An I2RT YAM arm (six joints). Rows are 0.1 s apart.
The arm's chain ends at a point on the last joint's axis. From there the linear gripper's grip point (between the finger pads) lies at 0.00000 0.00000 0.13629 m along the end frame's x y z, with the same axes.
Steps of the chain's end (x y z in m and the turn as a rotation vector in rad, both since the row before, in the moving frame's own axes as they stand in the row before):
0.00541 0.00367 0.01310 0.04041 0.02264 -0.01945
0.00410 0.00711 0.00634 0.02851 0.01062 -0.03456
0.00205 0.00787 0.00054 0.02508 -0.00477 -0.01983
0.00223 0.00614 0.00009 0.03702 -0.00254 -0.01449
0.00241 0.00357 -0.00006 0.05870 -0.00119 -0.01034
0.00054 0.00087 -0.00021 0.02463 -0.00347 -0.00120
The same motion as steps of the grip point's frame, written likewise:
0.00844 -0.00187 0.01295 0.04041 0.02264 -0.01945
0.00548 0.00320 0.00628 0.02851 0.01062 -0.03456
0.00137 0.00446 0.00050 0.02508 -0.00477 -0.01983
0.00185 0.00110 0.00000 0.03702 -0.00254 -0.01449
0.00221 -0.00442 -0.00029 0.05870 -0.00119 -0.01034
0.00007 -0.00249 -0.00025 0.02463 -0.00347 -0.00120

